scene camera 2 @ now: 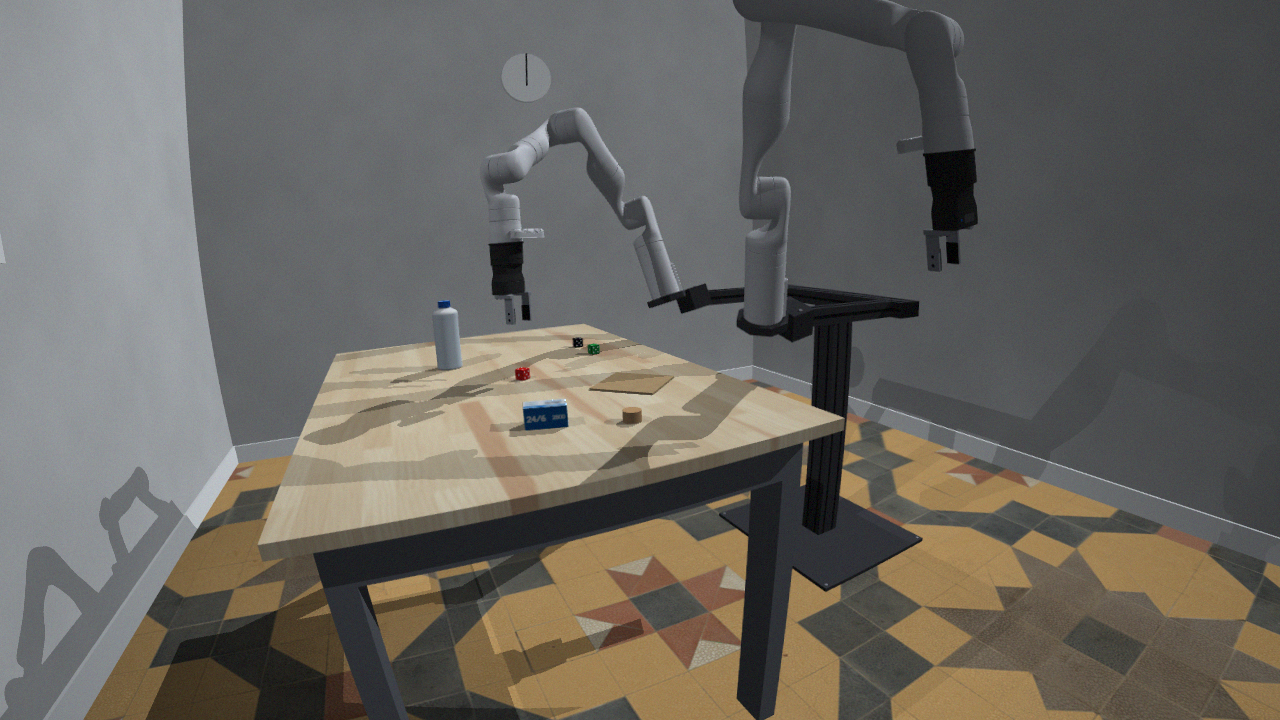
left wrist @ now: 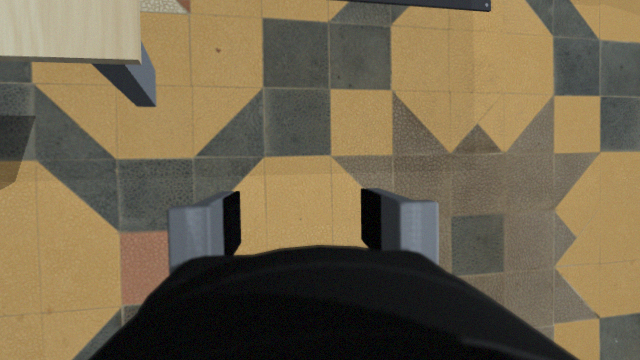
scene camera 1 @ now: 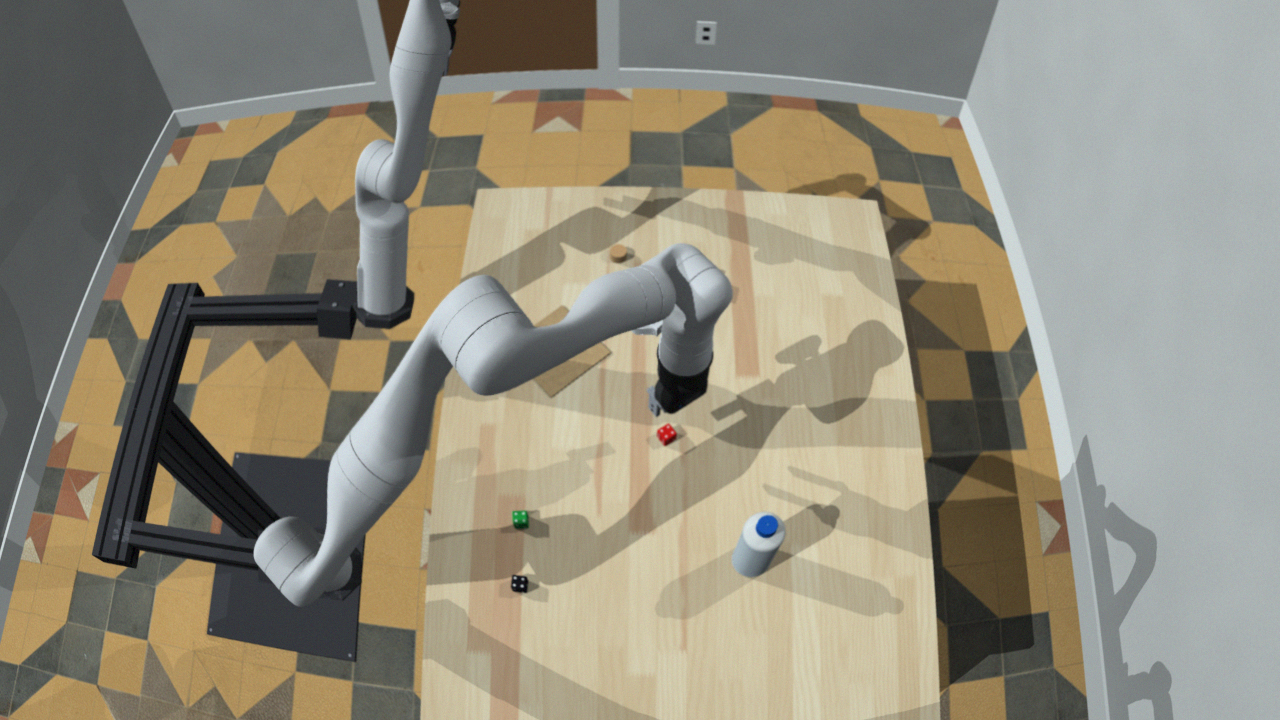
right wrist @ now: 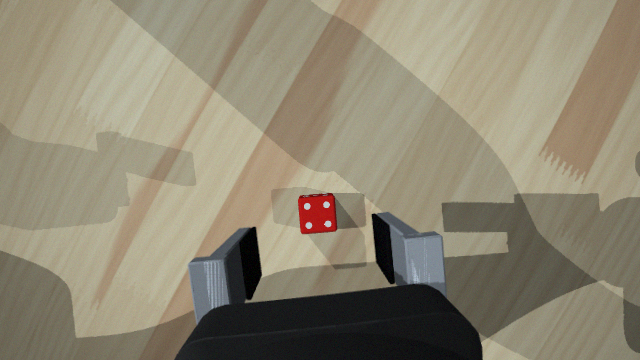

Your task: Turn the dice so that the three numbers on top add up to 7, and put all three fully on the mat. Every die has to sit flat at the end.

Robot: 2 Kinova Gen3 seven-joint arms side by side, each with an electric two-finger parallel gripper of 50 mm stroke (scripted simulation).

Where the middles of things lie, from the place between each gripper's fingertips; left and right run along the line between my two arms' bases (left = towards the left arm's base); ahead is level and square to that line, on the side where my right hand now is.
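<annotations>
White bottle (scene camera 1: 759, 542): 22 cm to the right of my right hand, 16 cm ahead of it, 7 cm below it. Brown square mat (scene camera 1: 553, 381): 16 cm to the left of my right hand, 21 cm behind it, 15 cm below it. Staples box (scene camera 2: 546, 414): 34 cm to the left of the same right hand, 3 cm ahead of it and 13 cm below it. My right gripper (scene camera 2: 519, 321) is 14 cm above the red die (right wrist: 317, 212).
Relative to my left hand (scene camera 2: 944, 266), the white bottle is 690 mm ahead, 900 mm to the right and 200 mm below; the staples box is 340 mm to the right, 560 mm ahead and 260 mm below; the red die is 540 mm ahead, 680 mm to the right and 270 mm below. The left hand itself is 330 mm short of the brown square mat, 520 mm to the left of it and 280 mm above it.
</annotations>
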